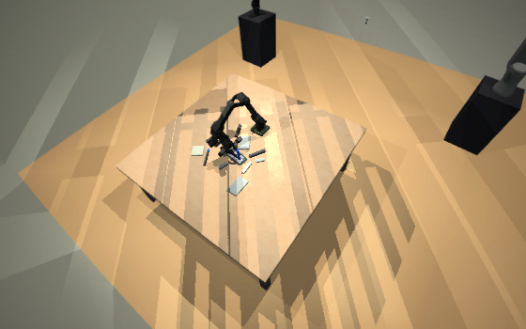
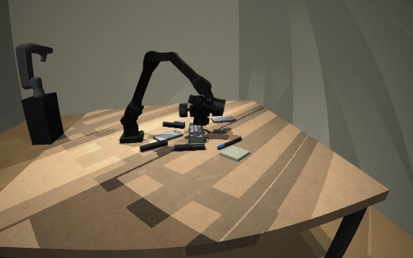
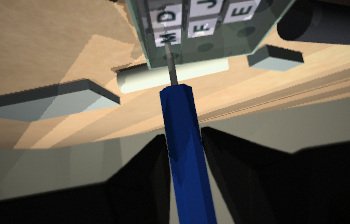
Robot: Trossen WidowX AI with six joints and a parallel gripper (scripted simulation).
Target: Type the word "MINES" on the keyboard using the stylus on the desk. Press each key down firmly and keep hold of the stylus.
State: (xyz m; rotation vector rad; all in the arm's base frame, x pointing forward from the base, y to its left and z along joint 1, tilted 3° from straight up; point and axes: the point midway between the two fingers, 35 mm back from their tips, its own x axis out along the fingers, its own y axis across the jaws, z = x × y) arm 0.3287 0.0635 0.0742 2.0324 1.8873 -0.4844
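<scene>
Now: the blue stylus 10 mm below my gripper tip. From my gripper tip the other things lie so: blue pen 240 mm to the right, 80 mm ahead, 70 mm below; grey slab 160 mm behind, 100 mm to the right, 70 mm below; white cylinder 60 mm to the left, 60 mm below.
</scene>
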